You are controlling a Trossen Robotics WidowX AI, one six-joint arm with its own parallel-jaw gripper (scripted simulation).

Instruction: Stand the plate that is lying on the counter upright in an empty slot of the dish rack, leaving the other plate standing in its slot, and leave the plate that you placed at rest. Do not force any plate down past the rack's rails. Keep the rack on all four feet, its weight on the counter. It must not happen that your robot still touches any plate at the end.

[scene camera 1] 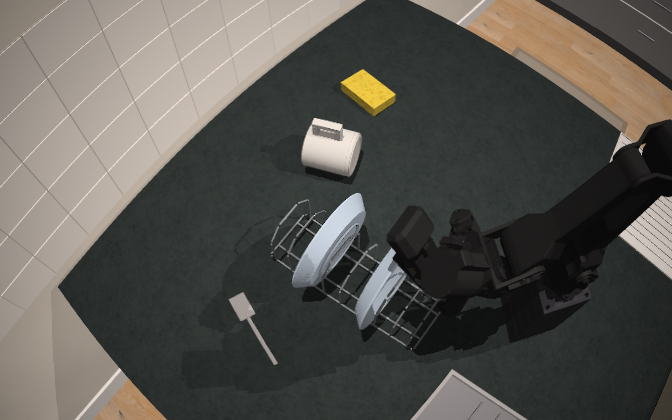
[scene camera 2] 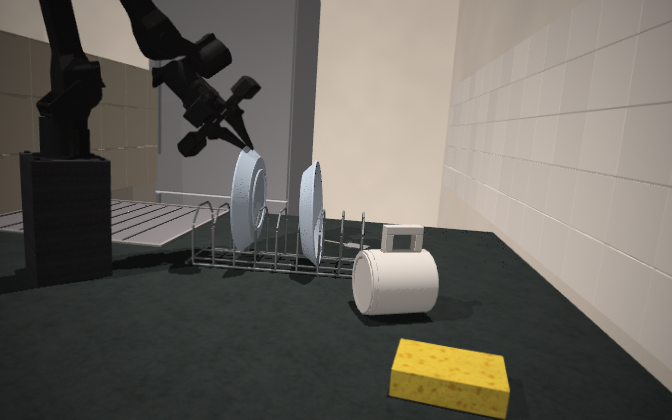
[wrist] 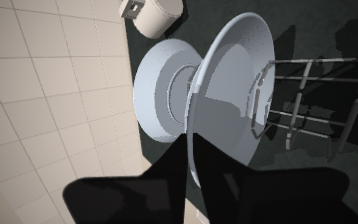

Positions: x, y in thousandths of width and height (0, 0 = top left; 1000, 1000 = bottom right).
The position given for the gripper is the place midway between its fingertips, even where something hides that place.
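Observation:
The gripper (scene camera 1: 589, 615) (scene camera 2: 374, 358) (wrist: 529, 618) can be seen in the robot's scene. With it are a pale blue plate (scene camera 2: 371, 451) and a pale blue plate (scene camera 1: 516, 525), while a white mug (scene camera 2: 578, 670) (scene camera 1: 480, 358) is also visible.

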